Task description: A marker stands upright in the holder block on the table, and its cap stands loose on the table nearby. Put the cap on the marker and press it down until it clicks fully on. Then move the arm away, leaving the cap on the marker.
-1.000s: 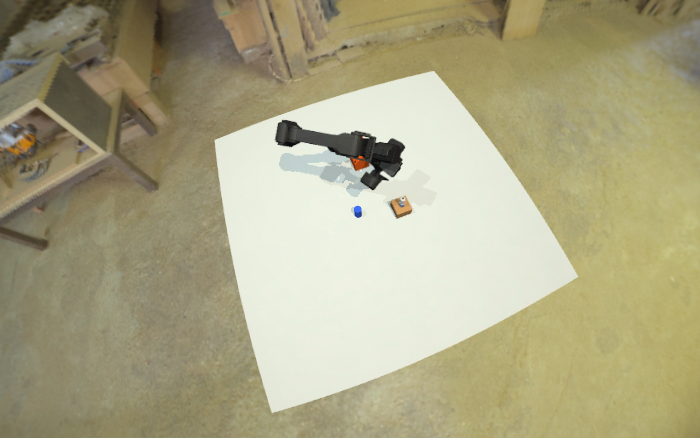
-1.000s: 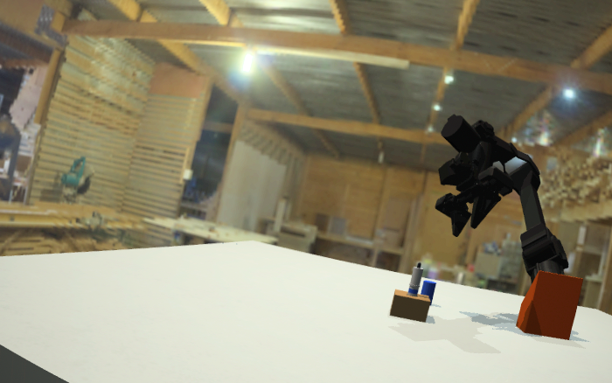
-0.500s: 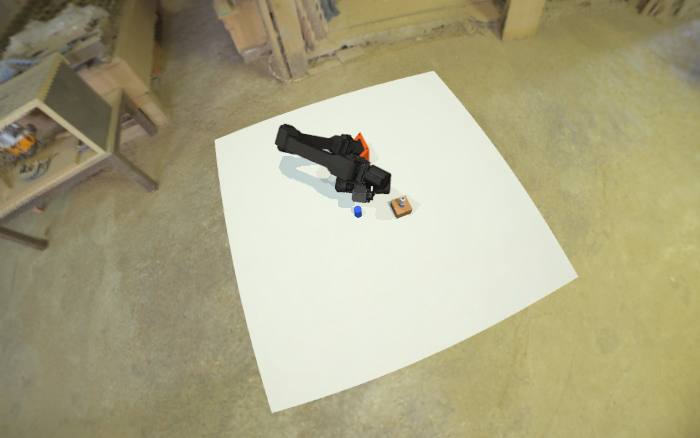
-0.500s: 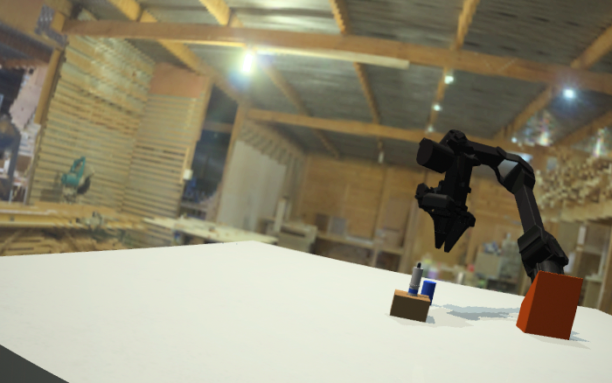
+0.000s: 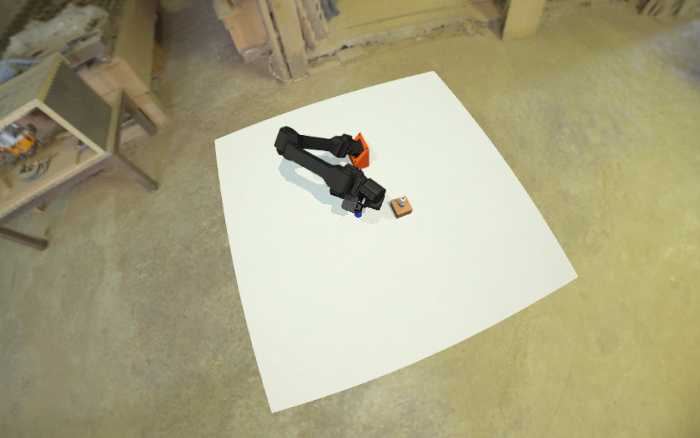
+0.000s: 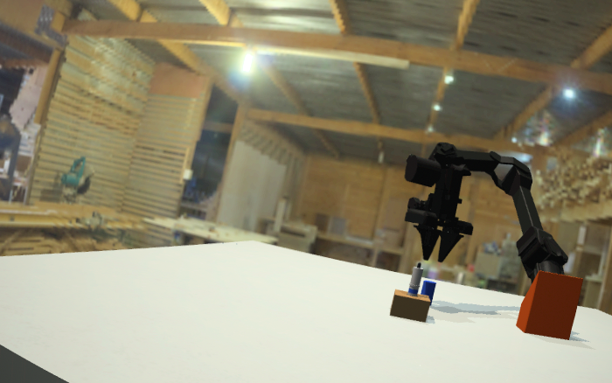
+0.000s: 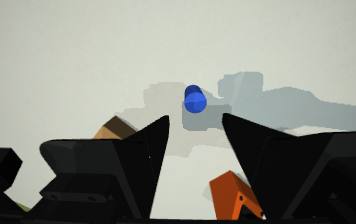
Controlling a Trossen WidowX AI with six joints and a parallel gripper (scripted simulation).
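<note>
The blue cap is 70 mm below my gripper tip. Round my gripper tip: grey marker: 30 mm ahead, 170 mm to the left, 20 mm below; brown holder block: 30 mm ahead, 170 mm to the left, 80 mm below.
</note>
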